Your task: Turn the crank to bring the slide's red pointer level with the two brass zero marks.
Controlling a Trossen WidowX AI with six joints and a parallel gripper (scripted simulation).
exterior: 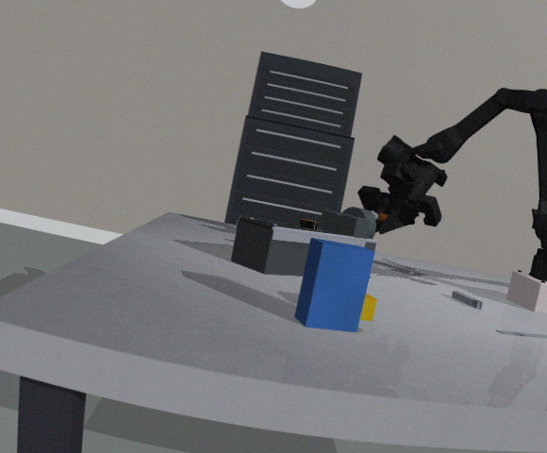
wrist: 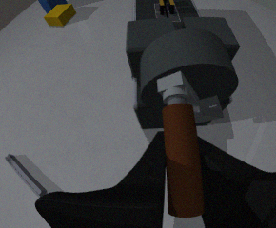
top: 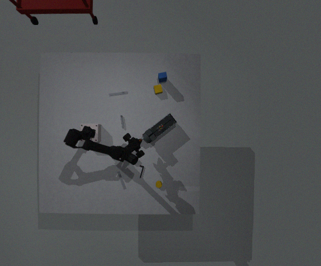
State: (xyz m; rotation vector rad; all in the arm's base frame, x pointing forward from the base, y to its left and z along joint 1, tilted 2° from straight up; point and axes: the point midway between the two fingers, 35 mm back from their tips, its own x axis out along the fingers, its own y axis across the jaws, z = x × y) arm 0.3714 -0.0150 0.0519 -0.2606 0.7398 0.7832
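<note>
My gripper tip is now 30 mm below the brown crank handle, 10 mm to the left of it and 10 mm past it. The rest, counted from my gripper tip: red pointer (140 mm ahead, 120 mm to the left, 10 mm below); then black hex key (240 mm to the right, 80 mm below, 30 mm ahead); then yellow block (410 mm to the left, 70 mm below, 70 mm ahead).
</note>
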